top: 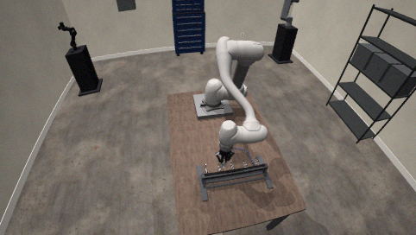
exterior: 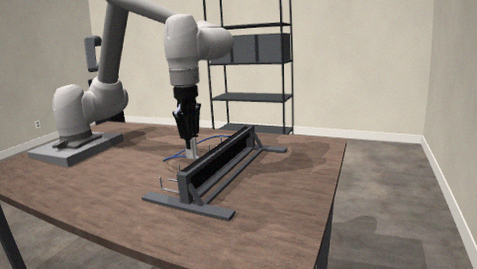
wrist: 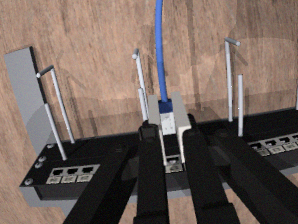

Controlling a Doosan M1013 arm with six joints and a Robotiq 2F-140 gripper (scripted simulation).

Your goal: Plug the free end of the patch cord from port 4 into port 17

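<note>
Now: hand 3 cm above the plug and 1 cm short of it.
</note>
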